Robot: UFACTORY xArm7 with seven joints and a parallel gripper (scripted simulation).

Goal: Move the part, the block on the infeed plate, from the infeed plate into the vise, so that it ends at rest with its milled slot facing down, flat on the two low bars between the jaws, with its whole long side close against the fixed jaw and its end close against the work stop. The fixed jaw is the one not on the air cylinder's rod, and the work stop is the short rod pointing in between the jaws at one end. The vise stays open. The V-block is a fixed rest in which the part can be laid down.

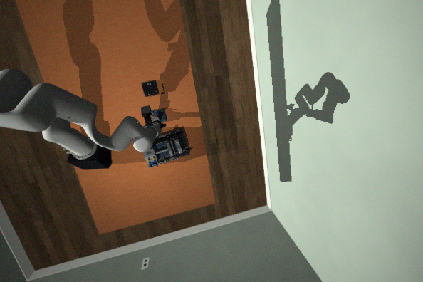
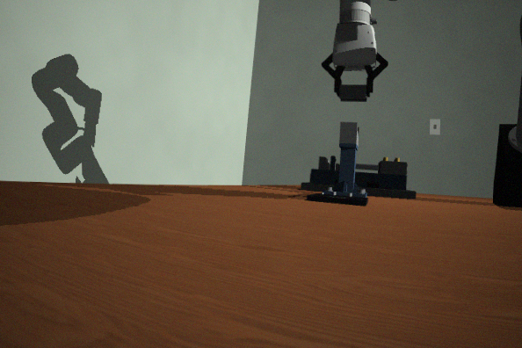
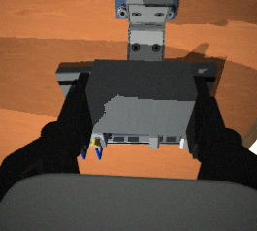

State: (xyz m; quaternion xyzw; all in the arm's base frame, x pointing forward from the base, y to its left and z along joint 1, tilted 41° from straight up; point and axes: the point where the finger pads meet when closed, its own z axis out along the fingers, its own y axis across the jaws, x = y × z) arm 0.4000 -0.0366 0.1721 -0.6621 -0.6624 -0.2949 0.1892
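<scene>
Right now my hand is 22 cm to the left of the grey jaw, 17 cm above it and 4 cm short of it. The rest, counted from my hand: blue upright: 19 cm below; then grey part: 2 cm below; then work stop: 17 cm to the right, 16 cm below, 7 cm ahead.
</scene>
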